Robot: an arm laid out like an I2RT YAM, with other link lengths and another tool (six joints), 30 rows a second.
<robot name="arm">
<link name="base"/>
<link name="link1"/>
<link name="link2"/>
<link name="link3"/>
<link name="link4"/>
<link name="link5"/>
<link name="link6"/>
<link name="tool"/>
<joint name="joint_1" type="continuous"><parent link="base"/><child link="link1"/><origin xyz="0 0 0.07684" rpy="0 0 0"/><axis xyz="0 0 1"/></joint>
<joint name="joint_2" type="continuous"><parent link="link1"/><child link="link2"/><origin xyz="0.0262 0.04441 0.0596" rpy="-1.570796 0 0"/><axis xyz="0 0 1"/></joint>
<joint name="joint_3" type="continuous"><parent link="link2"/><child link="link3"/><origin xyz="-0.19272 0 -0.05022" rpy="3.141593 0 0"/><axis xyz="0 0 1"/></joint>
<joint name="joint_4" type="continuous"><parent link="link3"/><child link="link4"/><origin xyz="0.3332 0.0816 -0.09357" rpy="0 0 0"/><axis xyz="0 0 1"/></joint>
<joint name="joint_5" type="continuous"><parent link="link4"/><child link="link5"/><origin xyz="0.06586 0.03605 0.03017" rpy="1.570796 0 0"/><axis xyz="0 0 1"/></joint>
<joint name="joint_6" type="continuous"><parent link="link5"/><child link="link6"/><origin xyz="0.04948 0 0.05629" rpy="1.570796 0 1.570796"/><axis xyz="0 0 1"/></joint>
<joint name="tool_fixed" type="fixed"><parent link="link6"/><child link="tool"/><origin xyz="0.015 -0.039 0.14" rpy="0.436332 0 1.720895"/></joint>
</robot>
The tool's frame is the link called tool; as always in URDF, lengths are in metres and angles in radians. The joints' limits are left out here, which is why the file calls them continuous.
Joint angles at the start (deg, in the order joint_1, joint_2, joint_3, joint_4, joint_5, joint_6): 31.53, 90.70, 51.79, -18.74, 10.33, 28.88
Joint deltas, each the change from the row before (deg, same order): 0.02, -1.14, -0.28, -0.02, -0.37, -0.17; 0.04, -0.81, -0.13, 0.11, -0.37, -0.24; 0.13, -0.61, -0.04, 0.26, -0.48, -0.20; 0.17, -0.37, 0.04, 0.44, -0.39, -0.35; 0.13, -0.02, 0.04, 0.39, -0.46, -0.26; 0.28, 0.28, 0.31, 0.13, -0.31, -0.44; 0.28, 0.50, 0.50, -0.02, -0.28, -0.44; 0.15, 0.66, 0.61, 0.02, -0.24, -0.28; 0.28, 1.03, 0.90, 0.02, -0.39, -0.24; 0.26, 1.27, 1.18, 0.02, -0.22, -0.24; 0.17, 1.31, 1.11, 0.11, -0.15, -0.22; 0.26, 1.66, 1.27, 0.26, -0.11, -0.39; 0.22, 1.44, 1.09, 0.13, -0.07, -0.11
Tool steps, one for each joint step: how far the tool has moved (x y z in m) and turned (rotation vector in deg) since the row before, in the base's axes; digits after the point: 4 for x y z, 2 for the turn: 0.0006, 0.0021, 0.0064, 0.61, -0.58, 0.36; 0.0009, 0.0025, 0.0054, 0.54, -0.55, 0.44; 0.0008, 0.0037, 0.0048, 0.66, -0.53, 0.56; 0.0011, 0.0040, 0.0042, 0.52, -0.61, 0.68; 0.0003, 0.0034, 0.0012, 0.41, -0.23, 0.61; -0.0003, 0.0041, 0.0005, 0.05, -0.09, 0.81; -0.0002, 0.0040, -0.0001, -0.07, 0.05, 0.80; 0.0007, 0.0031, -0.0004, -0.01, 0.07, 0.52; 0.0005, 0.0049, -0.0012, 0.07, 0.21, 0.70; 0.0017, 0.0048, -0.0009, -0.02, 0.10, 0.58; 0.0020, 0.0038, -0.0016, -0.07, 0.09, 0.43; 0.0021, 0.0048, -0.0028, -0.21, 0.07, 0.64; 0.0015, 0.0037, -0.0030, -0.14, 0.19, 0.35
